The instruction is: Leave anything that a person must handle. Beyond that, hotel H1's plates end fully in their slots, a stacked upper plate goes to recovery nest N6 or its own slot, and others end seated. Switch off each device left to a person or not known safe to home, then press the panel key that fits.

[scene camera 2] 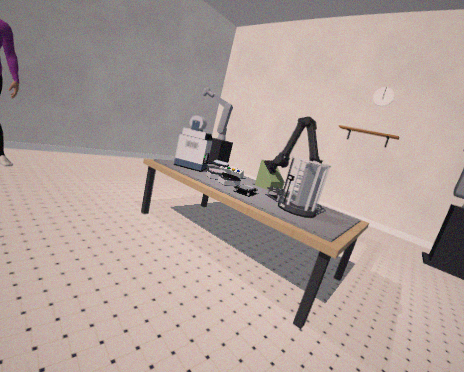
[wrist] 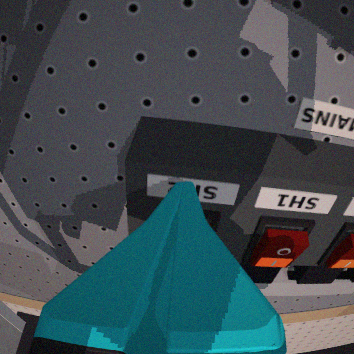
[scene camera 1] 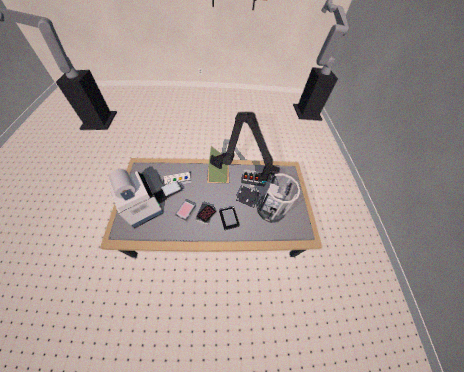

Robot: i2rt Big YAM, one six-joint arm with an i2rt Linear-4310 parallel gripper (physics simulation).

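Frame: origin at the arm's base, x ahead, y left, z up, level; centimetres.
Where they show: gripper, between the fingertips: (wrist: pixel 185 192) (scene camera 1: pixel 262 182); arm's base, origin of its link: (scene camera 2: pixel 269 167) (scene camera 1: pixel 215 162).
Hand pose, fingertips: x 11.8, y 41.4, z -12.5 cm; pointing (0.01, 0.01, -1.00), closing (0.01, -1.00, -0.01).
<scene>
Each offset is from my fingertips to the top centre of the thing. "*": to the spot under its first point.
My gripper (scene camera 1: pixel 263 182) (wrist: pixel 185 192) is shut and empty, its teal fingers at the SH2 end of the dark switch box @(dx -8.4, dy -6.3, dz +0.3 cm) (scene camera 1: pixel 253 178) (wrist: pixel 200 145). In the wrist view the fingertips overlap the SH2 label @(* dx -0.9, dy -1.2, dz -0.9 cm) (wrist: pixel 215 192) and hide most of its switch; whether they touch it I cannot tell. The red SH1 rocker @(dx -4.7, dy -4.5, dz +0.3 cm) (wrist: pixel 281 247) shows an orange strip along its lower edge. Another red rocker @(* dx -4.9, dy -8.4, dz +0.0 cm) (wrist: pixel 344 251) shows partly at the right edge, below the MAINS label @(* dx +0.6, dy -7.6, dz -4.8 cm) (wrist: pixel 327 118). A coloured key panel @(dx -4.4, dy -74.9, dz +3.4 cm) (scene camera 1: pixel 177 178) (scene camera 2: pixel 233 171) stands near the back left.
A round clear-walled unit on a dark base @(* dx +34.8, dy +3.3, dz +1.0 cm) (scene camera 1: pixel 272 218) (scene camera 2: pixel 299 210) stands beside the arm. A pink-topped plate @(dx +26.8, dy -64.8, dz +1.9 cm) (scene camera 1: pixel 185 209), dark red plate @(dx +30.1, dy -48.2, dz +2.9 cm) (scene camera 1: pixel 206 213) and black frame @(* dx +34.2, dy -34.4, dz -1.0 cm) (scene camera 1: pixel 222 219) lie in front. A white machine @(dx +24.3, dy -99.4, dz +40.6 cm) (scene camera 1: pixel 139 208) (scene camera 2: pixel 192 150) stands left. A person (scene camera 2: pixel 7 50) stands far left.
</scene>
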